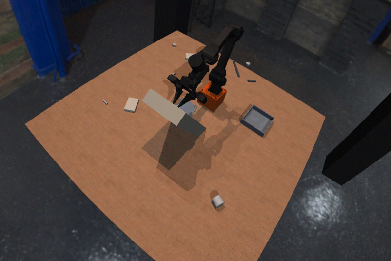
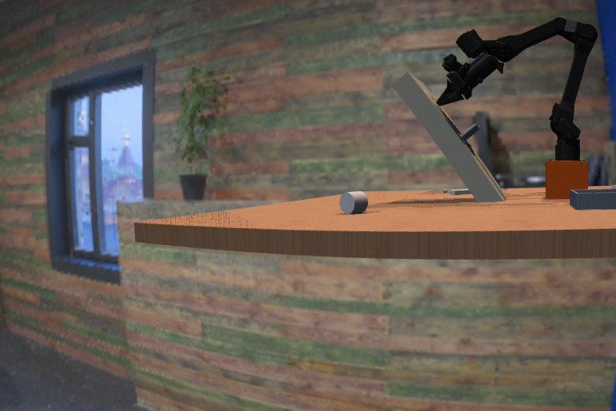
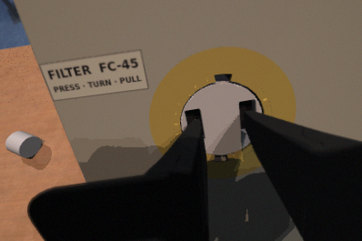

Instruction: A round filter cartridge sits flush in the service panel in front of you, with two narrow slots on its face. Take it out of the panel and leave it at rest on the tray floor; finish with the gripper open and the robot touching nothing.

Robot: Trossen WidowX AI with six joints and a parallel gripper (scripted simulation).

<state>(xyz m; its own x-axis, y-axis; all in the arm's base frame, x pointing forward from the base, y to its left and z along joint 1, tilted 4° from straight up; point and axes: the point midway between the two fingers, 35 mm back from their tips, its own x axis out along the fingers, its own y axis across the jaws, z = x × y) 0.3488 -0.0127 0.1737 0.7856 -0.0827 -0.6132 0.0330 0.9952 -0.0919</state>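
Right now my gripper tip is 2 cm short of the round grey filter cartridge and 1 cm above it. Also, from my gripper tip: grey box: 41 cm behind, 31 cm to the left, 26 cm below; service panel: 3 cm behind, 8 cm below.
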